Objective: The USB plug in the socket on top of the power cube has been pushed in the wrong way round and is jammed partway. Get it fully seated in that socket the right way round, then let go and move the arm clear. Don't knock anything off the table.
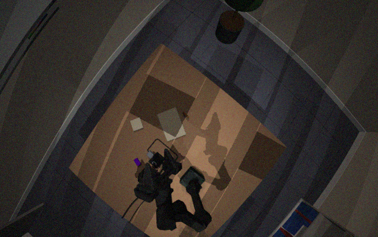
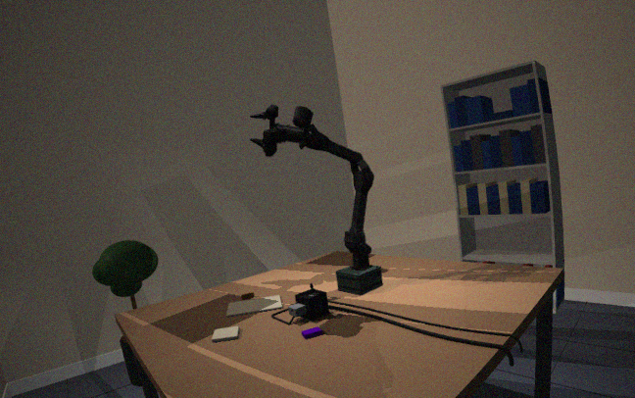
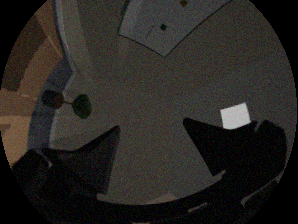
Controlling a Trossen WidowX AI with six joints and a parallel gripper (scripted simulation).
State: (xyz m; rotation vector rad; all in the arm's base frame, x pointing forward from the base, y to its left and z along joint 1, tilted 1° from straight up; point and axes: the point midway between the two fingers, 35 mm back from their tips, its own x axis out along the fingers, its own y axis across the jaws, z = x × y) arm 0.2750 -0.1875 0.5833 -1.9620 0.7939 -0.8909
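Right now the USB plug is 1 cm ahead of my gripper tip, 24 cm to the left of it and 58 cm below it. Also, from my gripper tip: small white pad (28 cm ahead, 10 cm to the left, 67 cm below); then small brown piece (2 cm ahead, 16 cm to the right, 67 cm below); then white sheet (7 cm ahead, 4 cm to the right, 67 cm below).
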